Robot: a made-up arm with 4 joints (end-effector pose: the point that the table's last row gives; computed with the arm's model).
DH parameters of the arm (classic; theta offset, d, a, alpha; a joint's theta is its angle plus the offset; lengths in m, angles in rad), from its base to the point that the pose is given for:
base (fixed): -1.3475 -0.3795 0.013 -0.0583
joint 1: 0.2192 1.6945 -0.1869 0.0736
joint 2: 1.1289 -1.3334 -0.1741 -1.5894
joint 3: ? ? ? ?
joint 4: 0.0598 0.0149 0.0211 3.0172
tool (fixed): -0.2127 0.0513 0 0
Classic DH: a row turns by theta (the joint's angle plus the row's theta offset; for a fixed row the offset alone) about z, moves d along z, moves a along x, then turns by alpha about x.
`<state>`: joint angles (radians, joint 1 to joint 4).
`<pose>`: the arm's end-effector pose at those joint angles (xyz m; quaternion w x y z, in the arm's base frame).
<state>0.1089 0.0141 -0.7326 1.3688</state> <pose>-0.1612 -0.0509 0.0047 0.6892 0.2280 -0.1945 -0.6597</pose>
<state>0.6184 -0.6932 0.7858 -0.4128</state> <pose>-0.2501 -0.0177 0.0075 0.9232 0.0018 0.3798 0.0588</pose>
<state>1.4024 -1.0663 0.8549 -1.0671</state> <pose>-0.2607 -0.1935 0.0201 0.7619 0.0886 0.3844 0.5137</pose>
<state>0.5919 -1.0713 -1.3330 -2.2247</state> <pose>-0.3698 0.0978 -0.0255 0.5594 -0.5870 -0.2541 0.5273</pose>
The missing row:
joint 3: 0.0097 -0.2106 -0.012 -1.5708
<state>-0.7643 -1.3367 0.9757 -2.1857</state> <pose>0.0869 0.3762 0.0116 0.9042 0.3614 -0.2056 -0.0974</pose>
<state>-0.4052 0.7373 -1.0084 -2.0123</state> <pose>-0.0287 -0.0717 -0.0214 0.4133 -0.3406 -0.4108 0.7378</pose>
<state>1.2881 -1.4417 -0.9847 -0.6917</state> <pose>-0.4048 -0.1014 0.0261 0.8799 -0.1627 -0.4378 0.0877</pose>
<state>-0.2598 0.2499 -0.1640 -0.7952</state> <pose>-0.0967 0.0042 0.0146 0.9588 -0.0861 -0.1074 0.2487</pose>
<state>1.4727 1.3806 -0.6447 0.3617</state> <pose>0.0581 0.1697 0.0236 0.4311 0.3407 -0.0186 0.8353</pose>
